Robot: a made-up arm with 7 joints.
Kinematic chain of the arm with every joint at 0, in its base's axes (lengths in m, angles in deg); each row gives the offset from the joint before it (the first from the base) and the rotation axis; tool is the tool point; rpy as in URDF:
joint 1: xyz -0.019 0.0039 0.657 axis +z
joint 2: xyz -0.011 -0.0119 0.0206 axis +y
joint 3: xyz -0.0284 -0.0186 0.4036 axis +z
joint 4: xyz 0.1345 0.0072 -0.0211 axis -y
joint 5: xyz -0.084 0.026 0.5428 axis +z
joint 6: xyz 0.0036 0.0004 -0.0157 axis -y
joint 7: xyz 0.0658 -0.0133 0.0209 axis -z
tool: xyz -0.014 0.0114 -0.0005 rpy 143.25 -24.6 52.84
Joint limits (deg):
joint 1: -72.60..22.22
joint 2: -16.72..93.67
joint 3: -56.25..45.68
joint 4: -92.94..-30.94
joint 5: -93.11..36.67
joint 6: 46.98..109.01
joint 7: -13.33..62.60
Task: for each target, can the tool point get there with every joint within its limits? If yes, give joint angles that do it. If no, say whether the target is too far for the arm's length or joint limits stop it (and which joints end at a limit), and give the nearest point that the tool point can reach.
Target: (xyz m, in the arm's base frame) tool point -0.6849 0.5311 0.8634
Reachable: no: joint limits stop it (at a limit: joint 1, joint 2, joint 3, joint 4, joint 5, joint 6) | nearest point 0.0291 0.5883 1.2151 | short by 0.798 m
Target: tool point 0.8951 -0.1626 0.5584
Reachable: yes | joints -29.56 69.37 31.63 -56.37 -34.50 97.08 22.66
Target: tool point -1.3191 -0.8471 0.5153
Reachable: no: too far | nearest point -0.4716 -0.6882 0.4772 | short by 0.863 m
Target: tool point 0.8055 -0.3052 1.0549
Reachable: yes | joints -21.29 38.73 0.28 -47.72 -10.49 100.33 13.73
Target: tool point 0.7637 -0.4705 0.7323
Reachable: yes | joints -53.05 55.74 34.73 -58.65 22.39 54.02 -0.57
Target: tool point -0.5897 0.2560 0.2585
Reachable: no: joint limits stop it (at a limit: joint 1, joint 2, joint 4, joint 6, joint 7) | nearest point -0.4151 -0.4928 0.1475 | short by 0.777 m
